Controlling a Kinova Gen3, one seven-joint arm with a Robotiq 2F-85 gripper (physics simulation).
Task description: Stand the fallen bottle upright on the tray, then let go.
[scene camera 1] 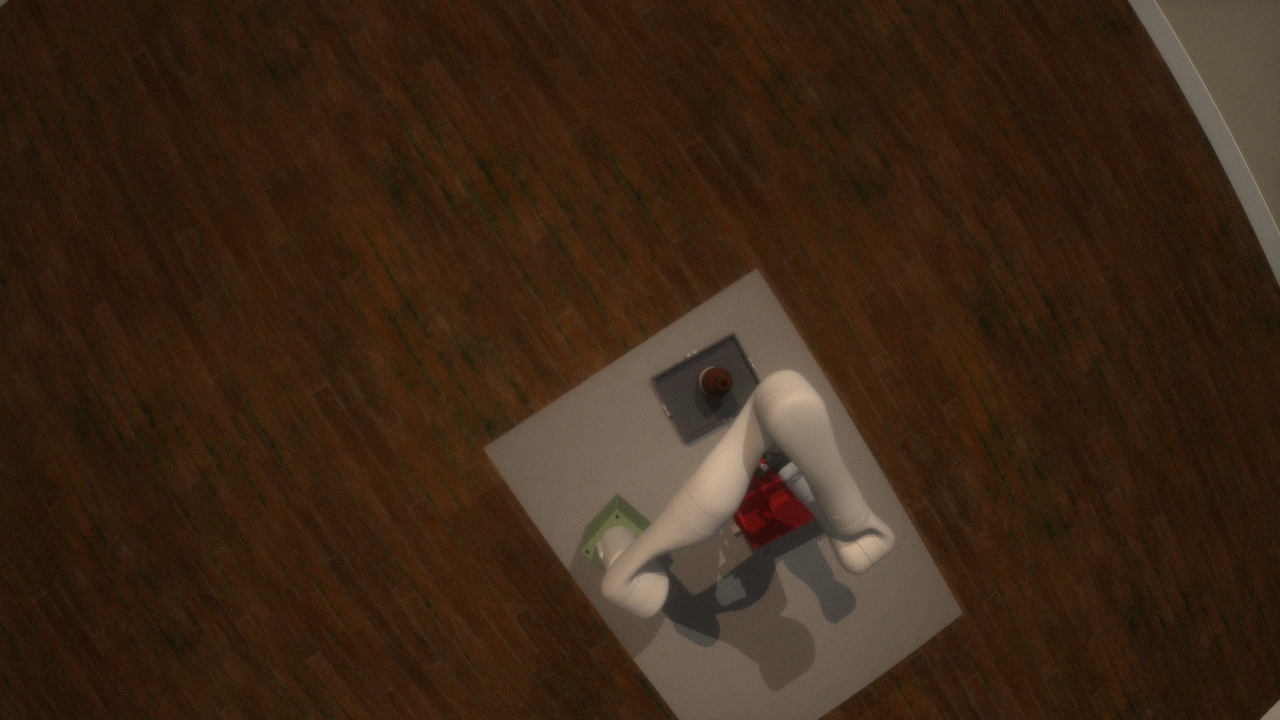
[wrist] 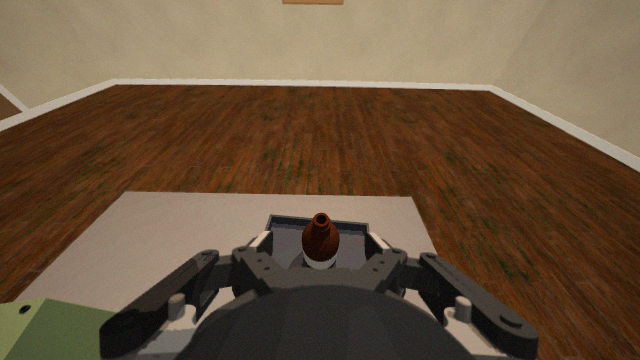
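Pixels of known places: gripper, between the fingertips: (wrist: pixel 319 242); arm's base, origin of its link: (scene camera 1: pixel 618 545).
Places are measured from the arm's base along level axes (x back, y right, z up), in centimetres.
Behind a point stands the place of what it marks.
The brown bottle (scene camera 1: pixel 716 381) @[x -38.1, y -25.0, z 0.6 cm] (wrist: pixel 320 242) @[x -39.5, y -21.7, z -2.2 cm] with a white band stands upright on the dark grey tray (scene camera 1: pixel 677 413) @[x -27.4, y -20.0, z -13.8 cm] (wrist: pixel 288 219) @[x -30.0, y -31.3, z -12.5 cm]. Its open mouth points up, and its lower part is hidden behind the gripper in the wrist view. My gripper (wrist: pixel 319 242) @[x -40.1, y -15.1, z 11.9 cm] is open and empty. It is back from the bottle and above it, and the bottle shows beyond the gap between the fingers, apart from them. In the scene view the gripper is mostly hidden under the arm, above the red bin.
A red bin (scene camera 1: pixel 771 512) @[x -37.7, y 13.4, z -6.9 cm] stands under the arm, near the tray. A green base block (scene camera 1: pixel 617 511) @[x -3.3, y -7.2, z -1.1 cm] (wrist: pixel 65 327) @[x -4.5, y -5.0, z -5.9 cm] is at the arm's foot. The light grey table top (scene camera 1: pixel 572 447) @[x 1.6, y -24.2, z -14.3 cm] (wrist: pixel 165 225) @[x 2.0, y -25.8, z -14.3 cm] ends beyond the tray, with wooden floor around it.
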